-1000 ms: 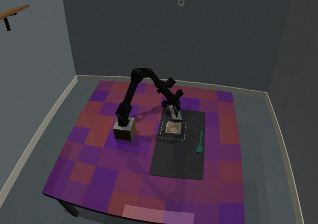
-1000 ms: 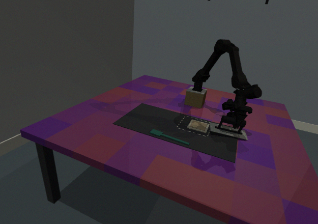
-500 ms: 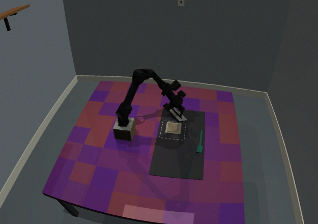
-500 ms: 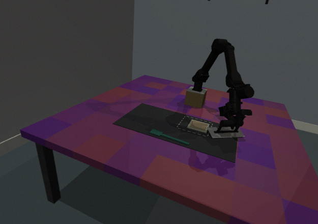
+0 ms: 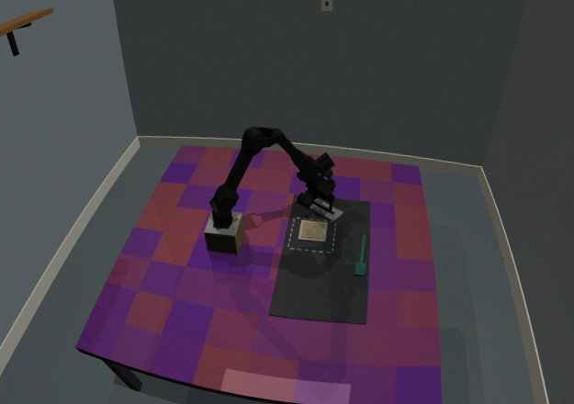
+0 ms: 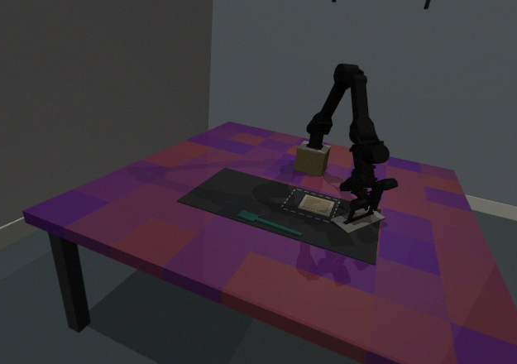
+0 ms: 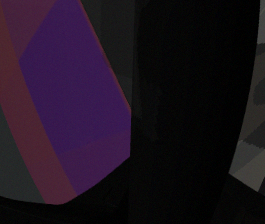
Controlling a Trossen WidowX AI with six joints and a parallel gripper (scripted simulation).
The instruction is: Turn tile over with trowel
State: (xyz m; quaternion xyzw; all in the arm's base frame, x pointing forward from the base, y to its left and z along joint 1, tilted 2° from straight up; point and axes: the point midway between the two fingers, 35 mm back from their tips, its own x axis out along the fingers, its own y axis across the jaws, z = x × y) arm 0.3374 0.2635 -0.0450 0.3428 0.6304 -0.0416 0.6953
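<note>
Right now the tan tile is 180 mm to the right of my gripper tip, 40 mm below it and 10 mm behind it. From my gripper tip the other things lie so: teal trowel: 310 mm to the right, 190 mm ahead, 40 mm below; then dark mat: 280 mm to the right, 60 mm below, 50 mm ahead.
</note>
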